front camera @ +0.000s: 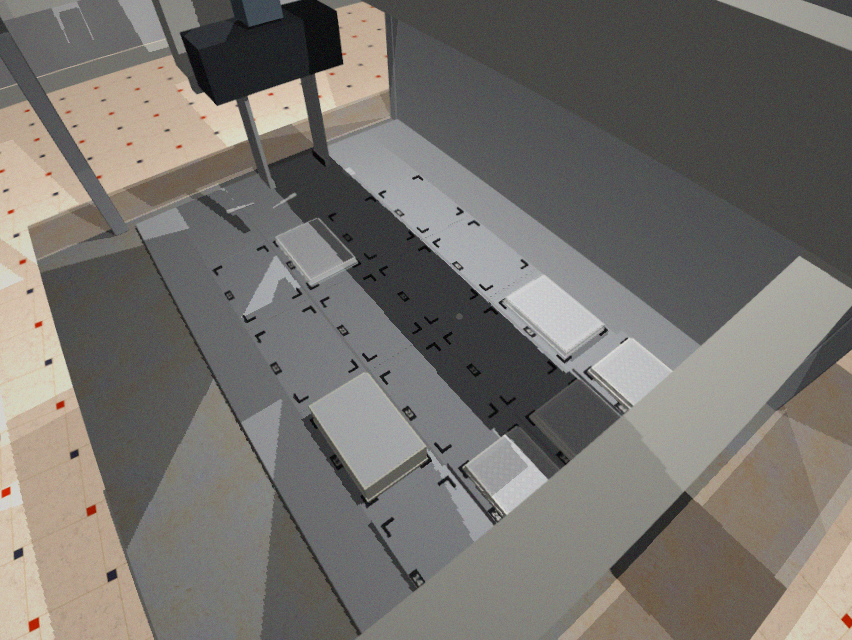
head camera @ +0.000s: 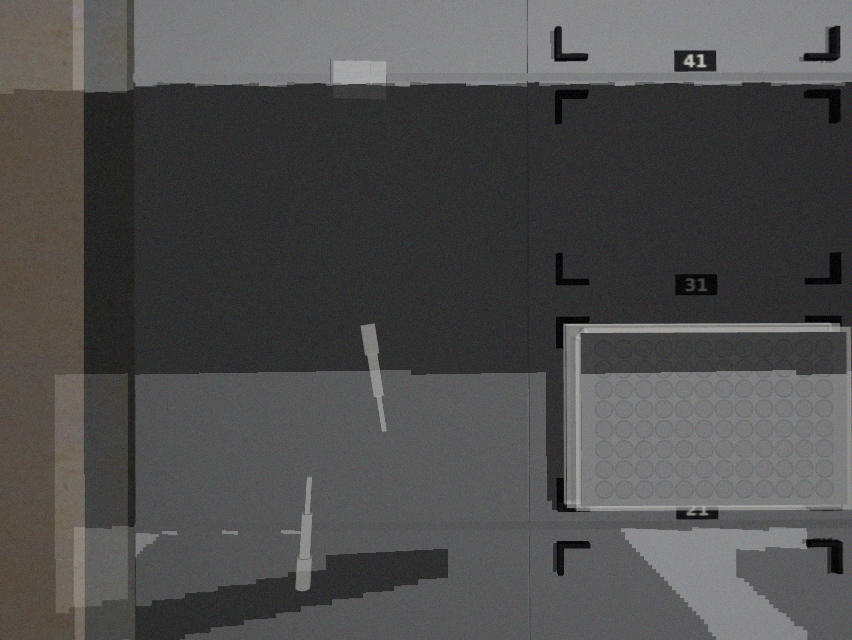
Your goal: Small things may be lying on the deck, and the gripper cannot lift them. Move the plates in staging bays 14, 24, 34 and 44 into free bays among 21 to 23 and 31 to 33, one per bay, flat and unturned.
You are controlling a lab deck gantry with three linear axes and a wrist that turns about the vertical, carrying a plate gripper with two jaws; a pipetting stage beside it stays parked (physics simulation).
In view: my gripper (front camera: pixel 295 170), a tall pale block (front camera: pixel 373 441), a small square (head camera: pixel 365 80), a bay 21 (head camera: pixel 545 360), a bay 32 (front camera: pixel 436 290) and a bay 33 (front camera: pixel 511 365).
The head camera view misses the tall pale block: it is out of frame.
